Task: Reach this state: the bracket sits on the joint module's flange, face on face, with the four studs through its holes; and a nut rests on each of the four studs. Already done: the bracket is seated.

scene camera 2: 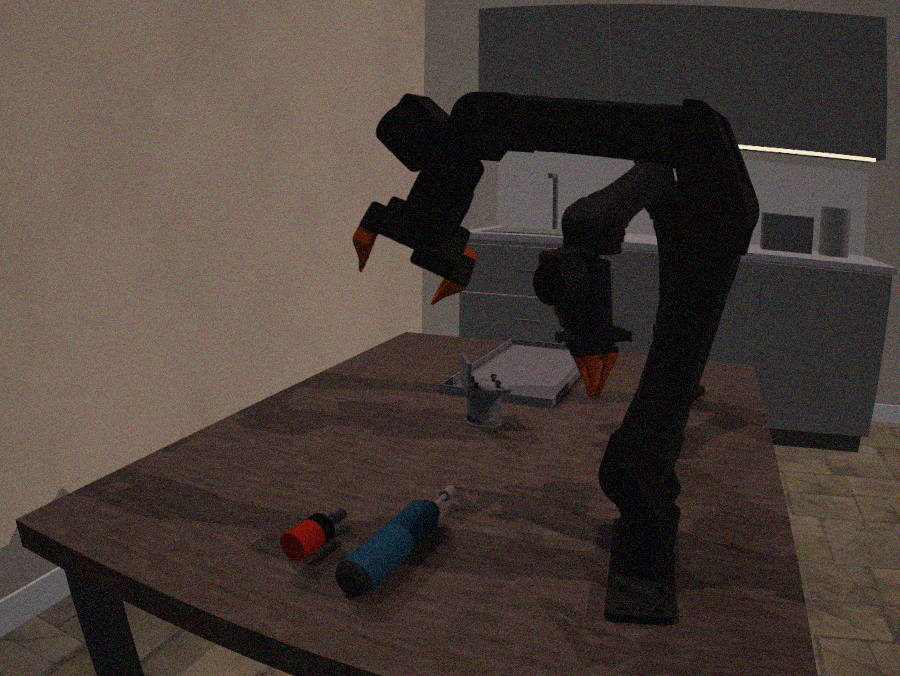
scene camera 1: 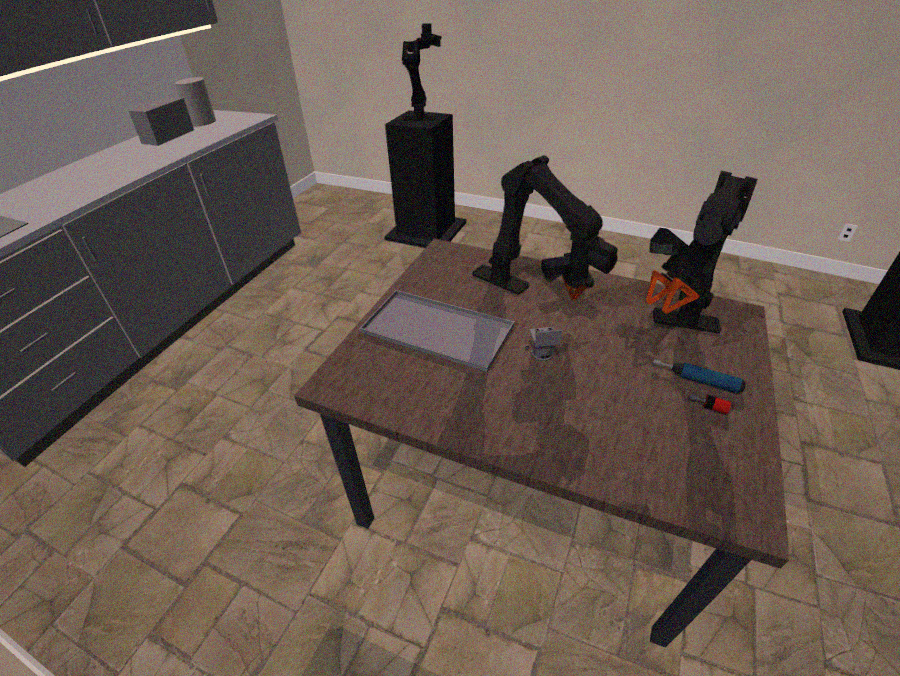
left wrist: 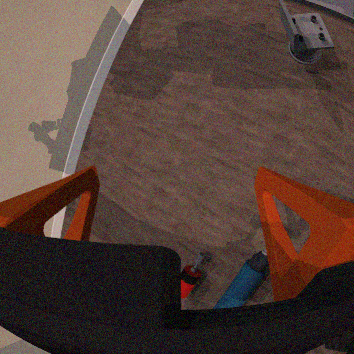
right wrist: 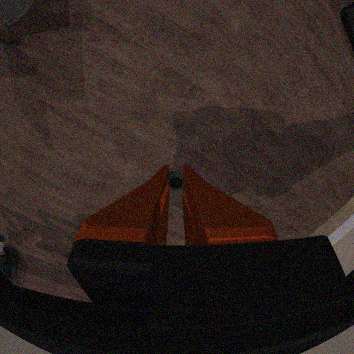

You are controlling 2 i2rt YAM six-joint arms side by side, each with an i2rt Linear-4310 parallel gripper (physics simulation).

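Places are measured from the left arm's base along level axes (x left, y down, z back), in metres.
Where they show: left gripper, fingertip midpoint: (scene camera 2: 397,284) (scene camera 1: 655,307) (left wrist: 176,175); right gripper, fingertip midpoint: (scene camera 2: 594,397) (scene camera 1: 573,298) (right wrist: 175,173); left arm's base, origin of the base link: (scene camera 2: 641,569) (scene camera 1: 685,321); right arm's base, origin of the base link: (scene camera 1: 500,280).
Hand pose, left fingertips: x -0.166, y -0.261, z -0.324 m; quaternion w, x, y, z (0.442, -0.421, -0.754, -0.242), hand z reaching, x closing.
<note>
Each offset is from my left fingertips to the centre of the thing.
The grey bracket {dx -0.250, dy +0.179, dz +0.061 m} (scene camera 1: 547,336) (scene camera 2: 466,371) (left wrist: 308,31) sits on top of the round joint module {dx -0.250, dy +0.224, dz +0.061 m} (scene camera 1: 542,354) (scene camera 2: 483,416) (left wrist: 304,54), its flat plate up and a second plate standing at one side. Several dark spots show on the flat plate at the studs; I cannot tell how many are nuts. My left gripper (scene camera 1: 667,291) (scene camera 2: 396,287) (left wrist: 176,175) is wide open and empty, high above the table. My right gripper (scene camera 1: 576,296) (scene camera 2: 595,395) (right wrist: 175,173) is shut on a small dark nut {dx -0.189, dy +0.182, dz +0.243 m} (right wrist: 175,180) at its fingertips, above the table and apart from the bracket.
A shallow grey tray {dx -0.577, dy +0.253, dz +0.086 m} (scene camera 1: 436,327) (scene camera 2: 527,371) lies beside the joint module. A blue screwdriver-like tool {dx +0.174, dy +0.241, dz +0.065 m} (scene camera 1: 709,376) (scene camera 2: 389,545) (left wrist: 240,287) and a shorter red-handled tool {dx +0.196, dy +0.244, dz -0.030 m} (scene camera 1: 718,404) (scene camera 2: 303,538) (left wrist: 188,285) lie on the right of the table in scene camera 1.
</note>
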